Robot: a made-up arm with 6 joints. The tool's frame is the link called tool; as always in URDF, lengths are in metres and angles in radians.
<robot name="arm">
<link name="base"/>
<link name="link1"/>
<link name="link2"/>
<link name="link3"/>
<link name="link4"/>
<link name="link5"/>
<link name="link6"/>
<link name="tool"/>
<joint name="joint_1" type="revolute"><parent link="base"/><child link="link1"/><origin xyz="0 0 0.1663" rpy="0 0 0"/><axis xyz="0 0 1"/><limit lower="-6.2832" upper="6.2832" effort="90" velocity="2.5"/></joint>
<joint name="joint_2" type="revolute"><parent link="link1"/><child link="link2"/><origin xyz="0 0 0" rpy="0 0 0"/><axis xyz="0 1 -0.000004"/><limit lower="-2.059" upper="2.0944" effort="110" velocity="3.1"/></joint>
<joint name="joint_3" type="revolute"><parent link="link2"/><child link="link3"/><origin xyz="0.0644 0 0.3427" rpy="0 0 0"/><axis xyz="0 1 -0.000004"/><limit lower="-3.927" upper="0.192" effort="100" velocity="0.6"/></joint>
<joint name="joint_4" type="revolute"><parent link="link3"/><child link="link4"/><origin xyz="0.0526 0 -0.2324" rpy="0 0 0"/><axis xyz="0 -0.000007 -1"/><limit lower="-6.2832" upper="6.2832" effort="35" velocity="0.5"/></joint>
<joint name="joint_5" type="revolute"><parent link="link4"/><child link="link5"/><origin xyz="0 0 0" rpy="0 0 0"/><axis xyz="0 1 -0.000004"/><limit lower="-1.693" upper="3.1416" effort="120" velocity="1.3"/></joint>
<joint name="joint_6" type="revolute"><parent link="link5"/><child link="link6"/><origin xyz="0.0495 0 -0.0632" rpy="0 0 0"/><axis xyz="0 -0.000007 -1"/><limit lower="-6.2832" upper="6.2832" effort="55" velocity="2.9"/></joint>
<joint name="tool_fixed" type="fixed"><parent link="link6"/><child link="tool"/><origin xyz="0 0 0" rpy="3.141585 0 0"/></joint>
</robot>
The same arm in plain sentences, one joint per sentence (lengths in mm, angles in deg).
The arm has six revolute joints in a row. What follows holds with every joint at zero, and every direction is one of the base frame's. Joint 1 is mounted 166.3 mm along +z from the base frame's origin and turns about +z, from -360 to 360 deg. Joint 2 is mounted at the same point as joint 1 and turns about +y, from -117.97 to 120 deg. Joint 3 is mounted 64.4 mm along +x and 342.7 mm along +z from joint 2 and turns about +y, from -225 to 11 deg. Joint 4 is mounted 52.6 mm along +x and 232.4 mm along -z from joint 3 and turns about -z, from -360 to 360 deg. Joint 5 is mounted at the same point as joint 4 and turns about +y, from -97 to 180 deg. Joint 6 is mounted 49.5 mm along +x and 63.2 mm along -z from joint 5 and turns about -z, from -360 to 360 deg. The tool frame, which is the frame that the pose is given for, is mounted at the same point as joint 6; its axes are the base frame's turned by roll 180, pitch 0 and yaw 0 deg (as in URDF: about the fixed x, then y, then z).
